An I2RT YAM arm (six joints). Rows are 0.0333 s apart.
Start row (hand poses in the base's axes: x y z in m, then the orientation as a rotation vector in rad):
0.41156, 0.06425, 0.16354, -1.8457, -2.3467, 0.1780
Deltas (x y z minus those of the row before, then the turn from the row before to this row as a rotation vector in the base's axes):
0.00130, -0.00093, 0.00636, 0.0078, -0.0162, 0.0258
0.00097, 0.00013, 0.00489, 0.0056, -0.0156, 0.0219
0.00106, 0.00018, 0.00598, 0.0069, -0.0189, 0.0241
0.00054, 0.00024, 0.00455, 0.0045, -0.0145, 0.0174
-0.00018, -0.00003, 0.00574, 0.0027, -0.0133, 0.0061
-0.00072, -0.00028, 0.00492, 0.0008, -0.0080, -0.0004
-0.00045, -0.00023, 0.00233, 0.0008, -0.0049, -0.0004
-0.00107, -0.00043, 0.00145, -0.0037, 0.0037, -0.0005
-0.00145, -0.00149, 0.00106, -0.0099, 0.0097, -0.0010
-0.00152, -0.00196, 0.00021, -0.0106, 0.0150, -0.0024
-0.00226, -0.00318, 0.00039, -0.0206, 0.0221, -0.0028
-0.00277, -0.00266, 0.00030, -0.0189, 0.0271, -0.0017
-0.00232, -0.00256, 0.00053, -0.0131, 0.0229, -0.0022
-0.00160, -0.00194, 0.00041, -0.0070, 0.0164, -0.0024
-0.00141, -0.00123, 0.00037, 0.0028, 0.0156, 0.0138
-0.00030, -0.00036, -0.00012, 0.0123, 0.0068, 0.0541
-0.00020, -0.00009, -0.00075, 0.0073, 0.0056, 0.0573
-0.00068, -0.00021, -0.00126, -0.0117, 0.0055, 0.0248
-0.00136, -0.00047, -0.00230, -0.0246, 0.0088, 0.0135
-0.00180, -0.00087, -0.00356, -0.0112, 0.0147, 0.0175
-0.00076, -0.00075, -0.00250, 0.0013, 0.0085, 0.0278
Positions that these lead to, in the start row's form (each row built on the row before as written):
0.41286, 0.06332, 0.16990, -1.8209, -2.3794, 0.1572
0.41383, 0.06345, 0.17479, -1.8007, -2.4085, 0.1391
0.41489, 0.06363, 0.18077, -1.7785, -2.4411, 0.1166
0.41543, 0.06387, 0.18532, -1.7628, -2.4652, 0.1001
0.41525, 0.06384, 0.19106, -1.7607, -2.4788, 0.0858
0.41453, 0.06356, 0.19598, -1.7647, -2.4836, 0.0779
0.41408, 0.06333, 0.19831, -1.7672, -2.4863, 0.0726
0.41301, 0.06290, 0.19976, -1.7675, -2.4848, 0.0804
0.41156, 0.06141, 0.20082, -1.7678, -2.4811, 0.1011
0.41004, 0.05945, 0.20103, -1.7674, -2.4726, 0.1271
0.40778, 0.05627, 0.20142, -1.7675, -2.4623, 0.1716
0.40501, 0.05361, 0.20172, -1.7626, -2.4485, 0.2179
0.40269, 0.05105, 0.20225, -1.7580, -2.4348, 0.2531
0.40109, 0.04911, 0.20266, -1.7545, -2.4233, 0.2750
0.39968, 0.04788, 0.20303, -1.7286, -2.4247, 0.2856
0.39938, 0.04752, 0.20291, -1.6564, -2.4661, 0.2819
0.39918, 0.04743, 0.20216, -1.5819, -2.5105, 0.2839
0.39850, 0.04722, 0.20090, -1.5531, -2.5305, 0.3062
0.39714, 0.04675, 0.19860, -1.5405, -2.5410, 0.3464
0.39534, 0.04588, 0.19504, -1.5148, -2.5471, 0.3734
0.39458, 0.04513, 0.19254, -1.4756, -2.5638, 0.3809

